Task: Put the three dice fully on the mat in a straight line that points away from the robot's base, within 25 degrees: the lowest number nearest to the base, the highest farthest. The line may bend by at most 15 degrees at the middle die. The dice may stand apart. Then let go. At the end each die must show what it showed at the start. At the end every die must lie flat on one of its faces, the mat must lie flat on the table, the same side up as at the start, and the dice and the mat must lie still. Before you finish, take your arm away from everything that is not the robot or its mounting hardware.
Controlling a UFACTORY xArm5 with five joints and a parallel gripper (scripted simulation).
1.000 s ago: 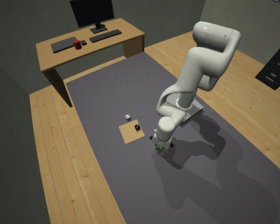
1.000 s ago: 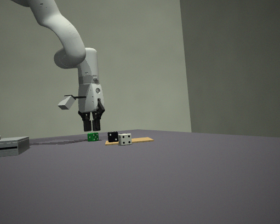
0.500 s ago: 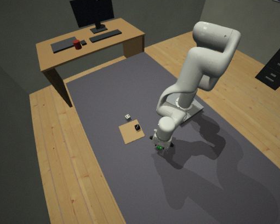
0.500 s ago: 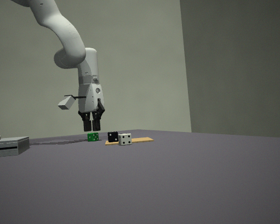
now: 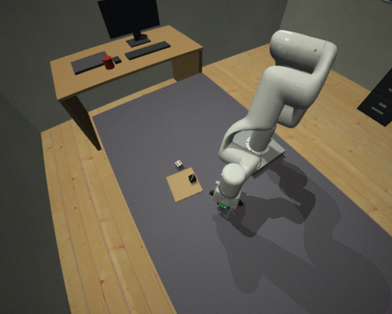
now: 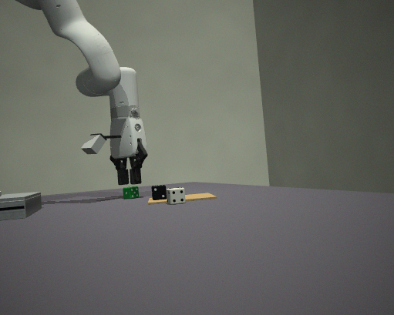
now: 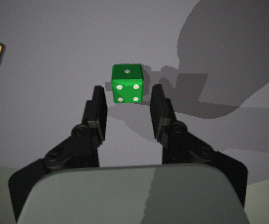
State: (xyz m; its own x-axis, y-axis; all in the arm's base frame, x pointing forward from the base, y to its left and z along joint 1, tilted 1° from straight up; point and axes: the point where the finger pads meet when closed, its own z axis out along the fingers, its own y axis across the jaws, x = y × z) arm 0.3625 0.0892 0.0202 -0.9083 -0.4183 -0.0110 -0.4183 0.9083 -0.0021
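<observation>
My gripper is now 40 mm above the green die. The rest, counted from my hand: tan mat (60 mm ahead, 210 mm to the right, 50 mm below); then black die (10 mm ahead, 190 mm to the right, 40 mm below); then white die (10 mm ahead, 300 mm to the right, 40 mm below).
</observation>
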